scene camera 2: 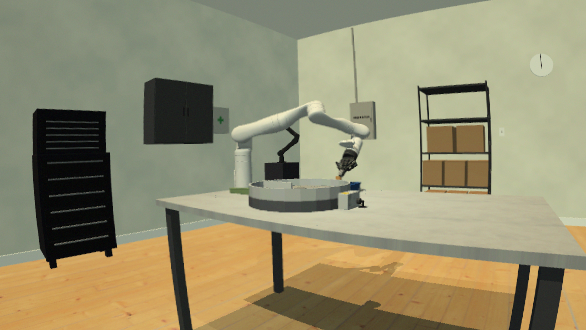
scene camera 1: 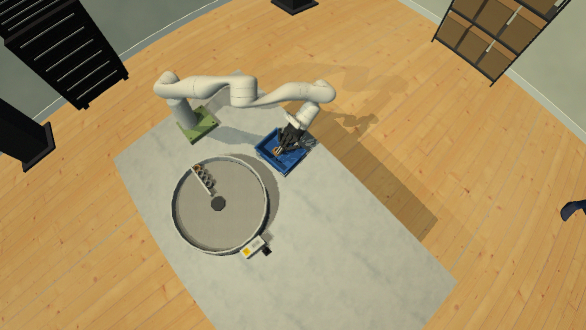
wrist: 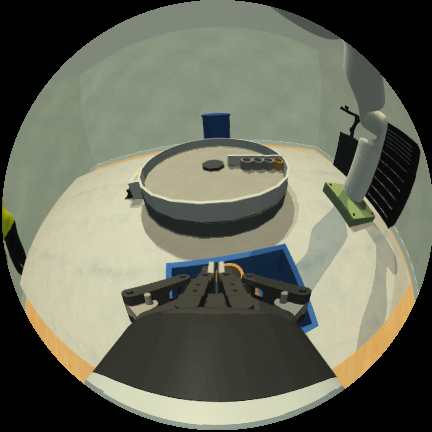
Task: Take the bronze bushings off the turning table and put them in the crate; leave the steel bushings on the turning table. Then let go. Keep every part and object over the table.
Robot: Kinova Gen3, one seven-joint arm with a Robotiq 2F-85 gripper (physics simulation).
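Seen in the pictures: gripper, fingertip midpoint: [scene camera 2: 340, 176] [scene camera 1: 277, 153] [wrist: 216, 269]; arm's base at its link origin: [scene camera 2: 244, 187] [scene camera 1: 189, 122] [wrist: 351, 193].
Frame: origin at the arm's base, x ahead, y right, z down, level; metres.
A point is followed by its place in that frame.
My gripper [scene camera 1: 279, 149] @[x 0.465, y -0.227, z -0.060 m] [scene camera 2: 341, 175] @[x 0.465, y -0.227, z -0.060 m] [wrist: 216, 269] @[x 0.465, y -0.227, z -0.060 m] is shut on the wall of a bronze bushing [scene camera 1: 275, 151] [scene camera 2: 338, 178] @[x 0.459, y -0.221, z -0.049 m] [wrist: 234, 271] @[x 0.444, y -0.224, z -0.044 m], held over the blue crate [scene camera 1: 291, 164] @[x 0.529, y -0.249, z -0.023 m] [scene camera 2: 355, 185] @[x 0.528, y -0.273, z -0.012 m] [wrist: 284, 259] @[x 0.361, y -0.199, z -0.014 m]. A bit of another bronze bushing [wrist: 257, 291] @[x 0.410, y -0.241, z -0.004 m] shows inside the crate behind my right finger in the wrist view. The round, rimmed turning table [scene camera 1: 235, 225] @[x 0.592, y 0.099, z -0.025 m] [wrist: 180, 182] @[x 0.551, y 0.021, z -0.025 m] bears a row along a straight fence: one bronze bushing [scene camera 1: 197, 168] [wrist: 278, 163] at the outer end, then three steel bushings [scene camera 1: 205, 178] [wrist: 258, 163] @[x 0.347, y 0.073, z -0.044 m] towards the hub. The crate floor is partly hidden by my gripper.
The turning table's raised rim [scene camera 2: 300, 198] @[x 0.606, y 0.268, z -0.022 m] stands close to the crate. A small box with a yellow label [scene camera 1: 253, 247] @[x 0.710, y 0.095, z -0.031 m] [scene camera 2: 348, 200] @[x 0.725, y 0.138, z -0.006 m] [wrist: 135, 189] @[x 0.703, y 0.048, z -0.003 m] is at its outer side. The arm's green base plate [scene camera 1: 198, 131] @[x 0.087, y -0.013, z -0.004 m] [wrist: 350, 207] @[x 0.081, y -0.073, z -0.002 m] stands near a table corner. The crate lies near the table edge.
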